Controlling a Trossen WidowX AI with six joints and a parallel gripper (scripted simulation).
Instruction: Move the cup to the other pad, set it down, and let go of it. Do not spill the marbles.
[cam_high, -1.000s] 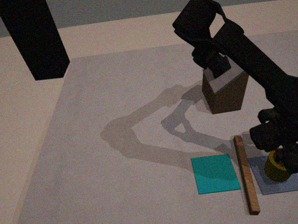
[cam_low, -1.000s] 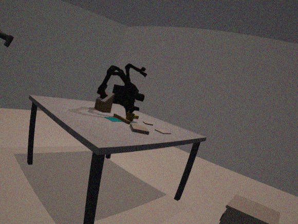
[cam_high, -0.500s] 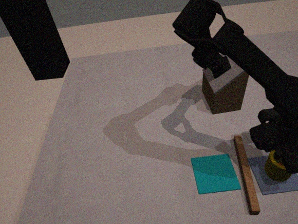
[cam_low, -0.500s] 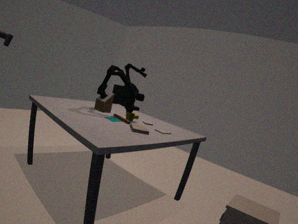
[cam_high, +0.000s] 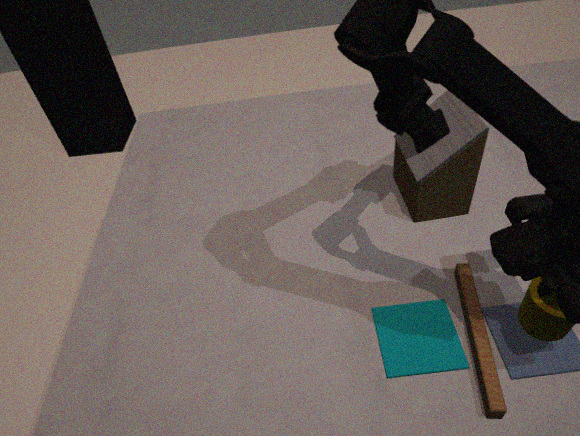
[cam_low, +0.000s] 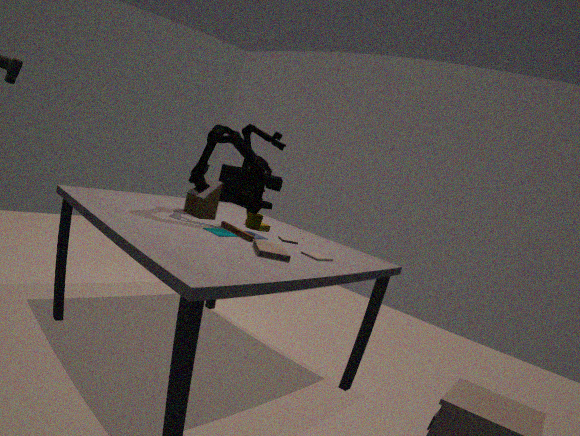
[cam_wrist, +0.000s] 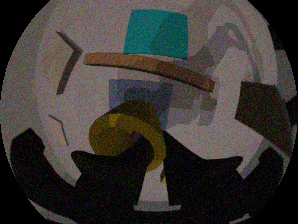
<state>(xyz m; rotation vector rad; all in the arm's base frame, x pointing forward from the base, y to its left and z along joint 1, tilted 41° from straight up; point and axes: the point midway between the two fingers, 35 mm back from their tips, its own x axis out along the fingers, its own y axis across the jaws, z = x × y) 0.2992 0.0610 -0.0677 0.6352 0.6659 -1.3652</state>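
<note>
The teal pad is 2 cm ahead of my gripper tip, 17 cm to the right of it and 7 cm below it. Also, from my gripper tip: wooden bar 3 cm ahead, 8 cm to the right, 6 cm below; then yellow cup 2 cm ahead.
</note>
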